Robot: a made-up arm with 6 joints.
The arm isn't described. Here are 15 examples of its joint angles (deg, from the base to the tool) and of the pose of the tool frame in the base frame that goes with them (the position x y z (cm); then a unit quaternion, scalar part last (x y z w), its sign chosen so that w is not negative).
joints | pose
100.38 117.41 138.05 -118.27 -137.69 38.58 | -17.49 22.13 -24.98 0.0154 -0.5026 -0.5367 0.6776
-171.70 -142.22 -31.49 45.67 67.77 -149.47 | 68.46 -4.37 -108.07 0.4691 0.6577 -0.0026 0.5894
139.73 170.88 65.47 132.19 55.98 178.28 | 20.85 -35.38 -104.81 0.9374 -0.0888 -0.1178 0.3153
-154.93 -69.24 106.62 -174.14 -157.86 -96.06 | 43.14 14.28 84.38 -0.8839 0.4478 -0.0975 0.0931
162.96 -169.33 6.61 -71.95 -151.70 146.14 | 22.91 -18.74 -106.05 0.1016 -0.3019 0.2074 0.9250
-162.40 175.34 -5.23 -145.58 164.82 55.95 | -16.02 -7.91 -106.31 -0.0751 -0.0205 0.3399 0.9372
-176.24 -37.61 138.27 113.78 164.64 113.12 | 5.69 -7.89 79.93 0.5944 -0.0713 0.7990 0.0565
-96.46 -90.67 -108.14 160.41 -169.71 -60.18 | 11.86 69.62 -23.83 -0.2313 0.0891 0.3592 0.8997
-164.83 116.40 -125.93 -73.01 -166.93 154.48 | -61.47 -24.82 29.37 0.2676 0.9561 -0.1183 0.0142
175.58 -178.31 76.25 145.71 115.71 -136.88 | 51.52 -16.03 -83.29 0.8133 -0.3965 -0.1948 0.3786
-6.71 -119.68 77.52 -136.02 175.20 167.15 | -102.15 16.02 13.29 -0.3900 0.8587 -0.1975 0.2673
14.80 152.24 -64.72 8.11 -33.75 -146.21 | 105.18 31.60 -41.35 -0.4347 0.1352 -0.7966 0.3977
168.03 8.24 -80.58 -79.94 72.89 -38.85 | 48.98 -1.63 124.98 -0.1461 0.5954 0.6099 0.5022
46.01 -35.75 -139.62 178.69 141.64 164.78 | -33.90 -27.92 39.44 -0.1894 0.3136 0.2575 0.8941
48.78 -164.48 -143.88 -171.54 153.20 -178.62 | 4.17 10.62 -24.62 0.3765 -0.6785 0.2529 0.5778
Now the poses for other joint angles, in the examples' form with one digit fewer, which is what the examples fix.
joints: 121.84 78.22 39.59 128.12 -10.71 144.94
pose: -79.1 122.3 2.3 -0.864 -0.183 0.079 0.462
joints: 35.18 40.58 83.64 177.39 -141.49 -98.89
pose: 70.4 55.0 49.6 -0.289 -0.673 0.589 0.340
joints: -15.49 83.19 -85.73 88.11 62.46 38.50
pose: 81.6 -4.6 97.3 -0.170 0.489 0.699 0.493
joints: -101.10 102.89 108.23 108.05 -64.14 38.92
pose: -15.6 -41.2 -51.7 -0.716 0.320 0.598 0.166
